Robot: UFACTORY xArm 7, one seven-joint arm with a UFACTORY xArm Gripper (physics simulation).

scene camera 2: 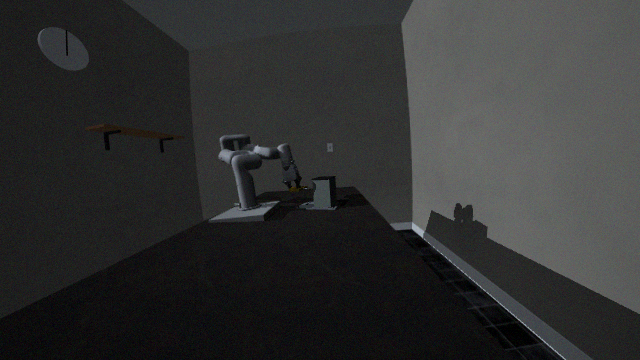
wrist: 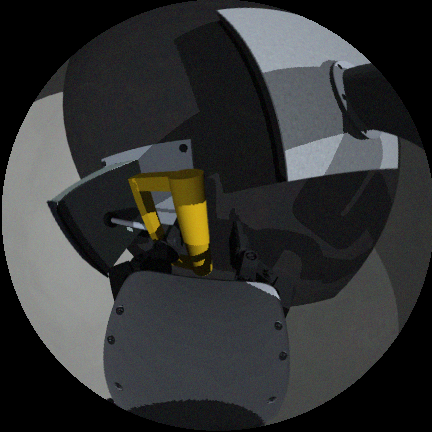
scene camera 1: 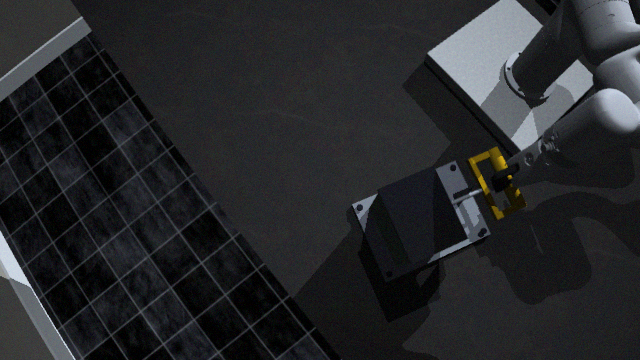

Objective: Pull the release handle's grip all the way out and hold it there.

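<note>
The release handle's yellow grip (scene camera 1: 498,158) (scene camera 2: 296,189) (wrist: 192,222) is a frame with a thick round bar on its outer side. A thin metal rod (scene camera 1: 468,195) (wrist: 126,222) joins it to the dark box-shaped housing (scene camera 1: 410,215) (scene camera 2: 324,193) (wrist: 85,220), and a stretch of rod shows between them. My gripper (scene camera 1: 504,178) (wrist: 207,227) is shut on the grip's round bar, one finger inside the frame and one outside. The exact contact at the pads is too dark to see. In scene camera 2 the gripper is small and low beside the housing.
The housing stands on a pale bolted plate (scene camera 1: 450,175) (wrist: 167,154) on the dark table. The arm's white base slab (scene camera 1: 470,55) (scene camera 2: 245,215) (wrist: 300,95) lies close to the grip. A tiled floor (scene camera 1: 125,200) runs past the table's edge. A shelf (scene camera 2: 135,132) hangs on the wall.
</note>
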